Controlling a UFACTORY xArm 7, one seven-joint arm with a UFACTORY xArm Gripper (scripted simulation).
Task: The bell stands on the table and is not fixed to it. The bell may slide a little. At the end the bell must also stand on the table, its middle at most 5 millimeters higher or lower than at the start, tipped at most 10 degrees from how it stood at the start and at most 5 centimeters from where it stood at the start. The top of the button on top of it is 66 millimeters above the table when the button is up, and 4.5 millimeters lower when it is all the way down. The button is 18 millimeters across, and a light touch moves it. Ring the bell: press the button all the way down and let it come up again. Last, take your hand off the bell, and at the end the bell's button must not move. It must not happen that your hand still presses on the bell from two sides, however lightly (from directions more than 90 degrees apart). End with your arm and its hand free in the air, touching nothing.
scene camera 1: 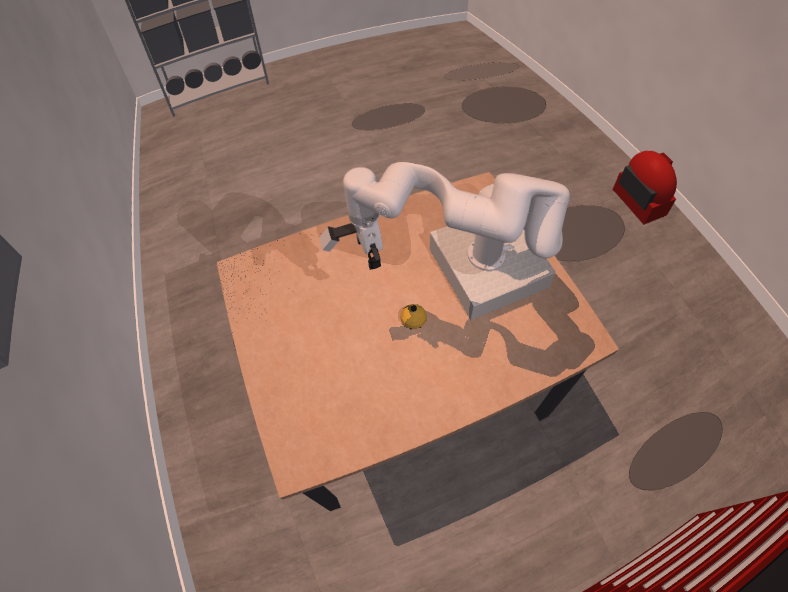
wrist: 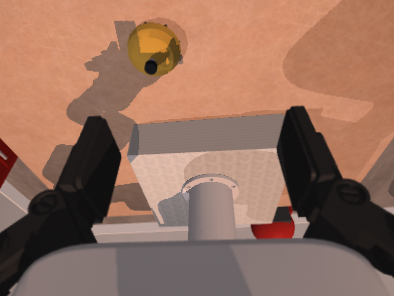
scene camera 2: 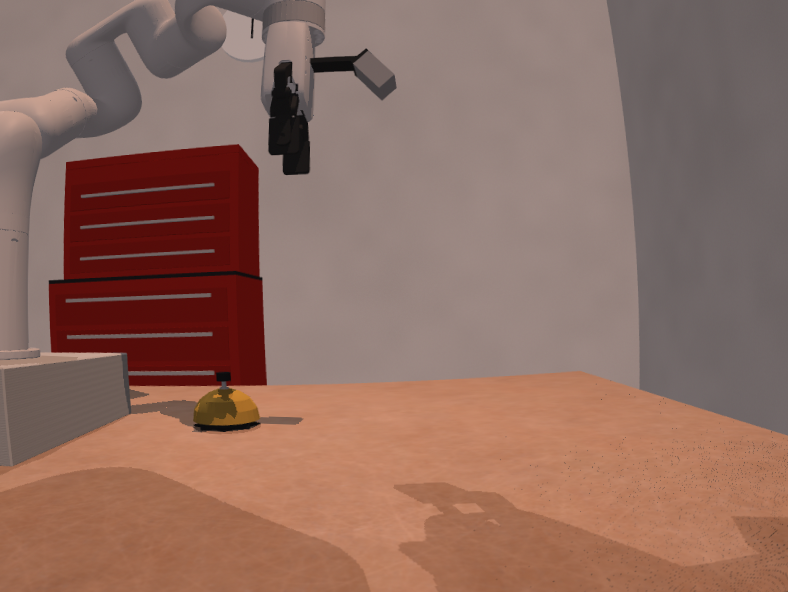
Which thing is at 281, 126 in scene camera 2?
My gripper.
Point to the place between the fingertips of my gripper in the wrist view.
At 196, 132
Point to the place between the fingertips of my gripper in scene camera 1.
At 369, 254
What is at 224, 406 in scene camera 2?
A yellow bell.
